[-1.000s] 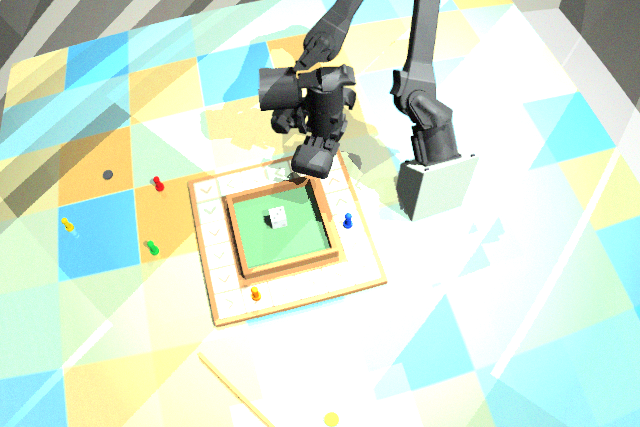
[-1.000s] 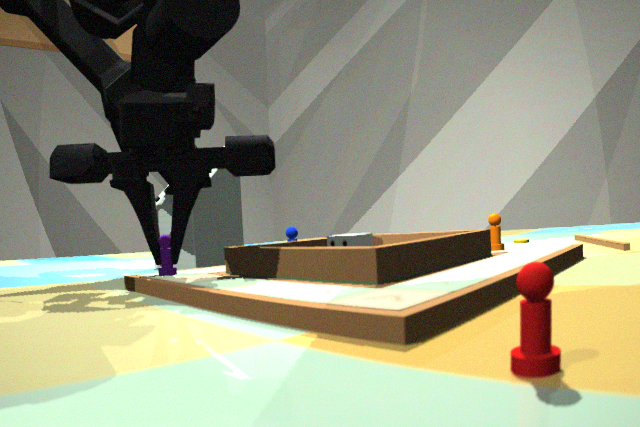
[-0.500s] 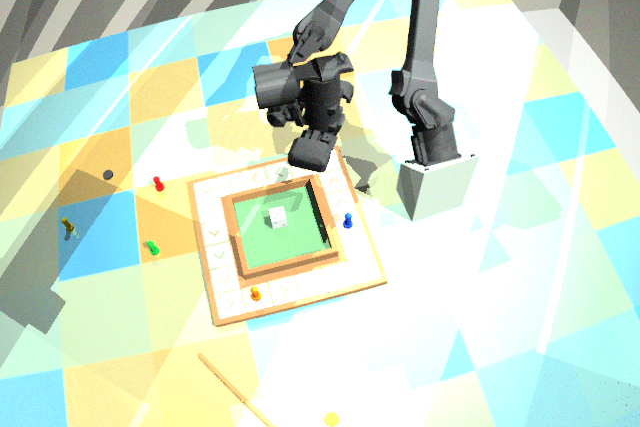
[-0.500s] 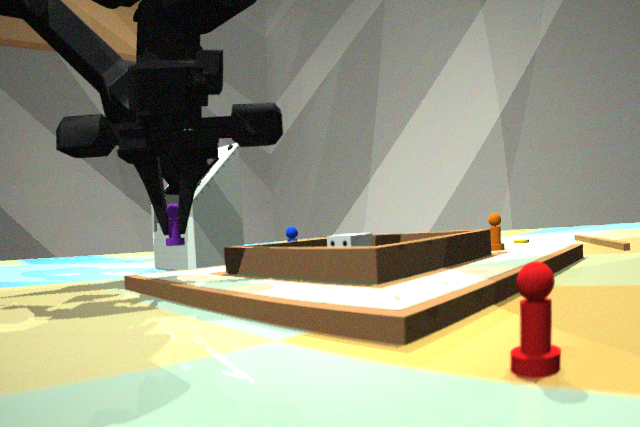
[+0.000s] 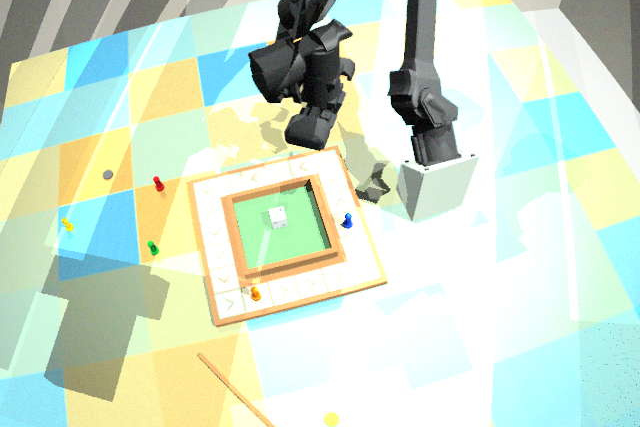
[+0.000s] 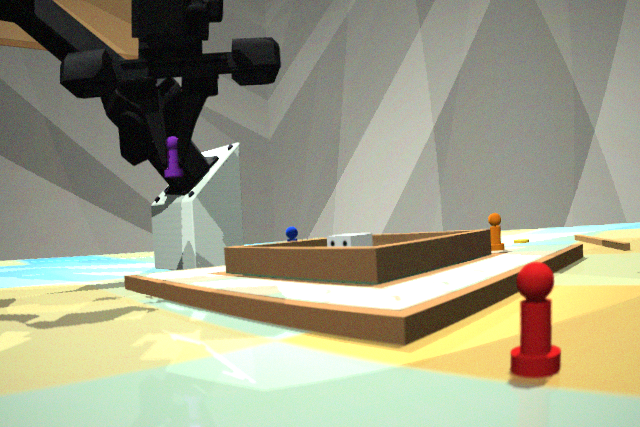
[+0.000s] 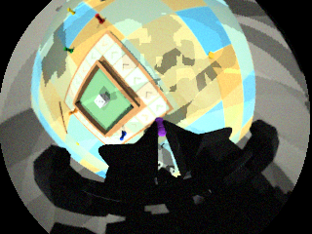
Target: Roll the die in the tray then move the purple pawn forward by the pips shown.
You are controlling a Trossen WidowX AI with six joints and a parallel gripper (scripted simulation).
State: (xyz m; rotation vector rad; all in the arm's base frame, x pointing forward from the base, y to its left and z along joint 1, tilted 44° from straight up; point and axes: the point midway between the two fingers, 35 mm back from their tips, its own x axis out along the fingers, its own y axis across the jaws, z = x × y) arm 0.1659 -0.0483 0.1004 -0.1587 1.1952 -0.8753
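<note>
My gripper tip is now 100 mm short of the white die, 100 mm to the right of it and 80 mm above it. From my gripper tip the other things lie so: purple pawn 10 mm above; green tray 100 mm ahead, 110 mm to the left, 100 mm below; blue pawn 10 mm behind, 130 mm to the left, 70 mm below.
</note>
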